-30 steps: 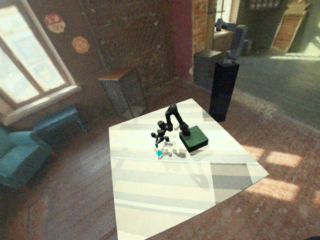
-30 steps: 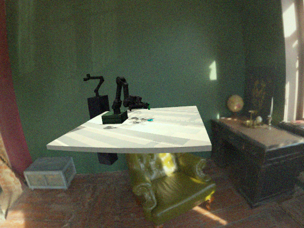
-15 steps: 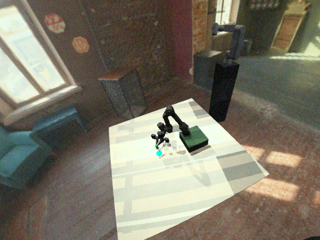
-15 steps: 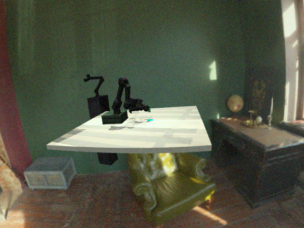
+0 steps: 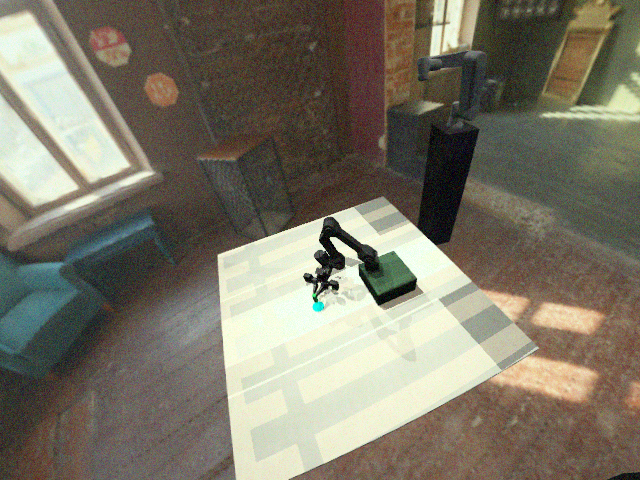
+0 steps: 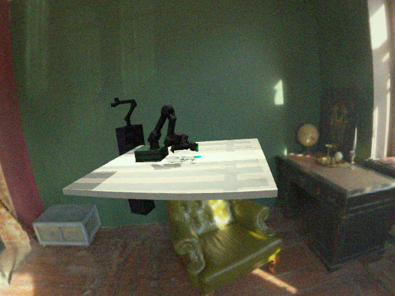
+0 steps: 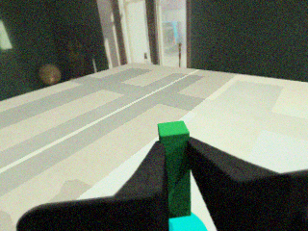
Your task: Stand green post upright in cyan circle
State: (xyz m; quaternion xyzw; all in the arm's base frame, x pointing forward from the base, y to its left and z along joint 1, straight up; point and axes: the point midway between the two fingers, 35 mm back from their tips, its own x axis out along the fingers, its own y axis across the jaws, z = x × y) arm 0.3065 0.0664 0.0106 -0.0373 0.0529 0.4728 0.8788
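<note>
The green post lies 20 mm below my gripper tip. The rest, counted from my gripper tip: cyan circle 100 mm below.
</note>
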